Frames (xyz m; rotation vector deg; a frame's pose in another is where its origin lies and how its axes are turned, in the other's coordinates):
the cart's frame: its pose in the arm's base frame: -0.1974 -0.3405 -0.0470 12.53 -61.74 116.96
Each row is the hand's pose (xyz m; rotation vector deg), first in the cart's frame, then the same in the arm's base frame.
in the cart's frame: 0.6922 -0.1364 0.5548 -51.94 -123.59 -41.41
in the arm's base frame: -0.6713 -0.3212 0.7149 119.05 -128.91 -10.03
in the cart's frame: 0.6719 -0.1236 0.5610 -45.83 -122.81 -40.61
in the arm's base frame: -0.6683 -0.3415 0.7011 122.34 -125.64 -3.59
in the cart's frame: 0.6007 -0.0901 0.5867 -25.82 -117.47 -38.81
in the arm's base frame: -0.6502 -0.4123 0.6622 130.15 -112.01 18.16
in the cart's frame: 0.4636 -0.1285 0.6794 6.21 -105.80 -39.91
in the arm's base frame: -0.5500 -0.5486 0.6778 137.32 -80.97 46.56
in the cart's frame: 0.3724 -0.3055 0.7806 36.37 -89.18 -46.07
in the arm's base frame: -0.3825 -0.6212 0.8064 135.41 -43.30 63.97
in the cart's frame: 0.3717 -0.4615 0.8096 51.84 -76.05 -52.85
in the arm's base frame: -0.2757 -0.5941 0.9206 128.77 -20.79 67.84
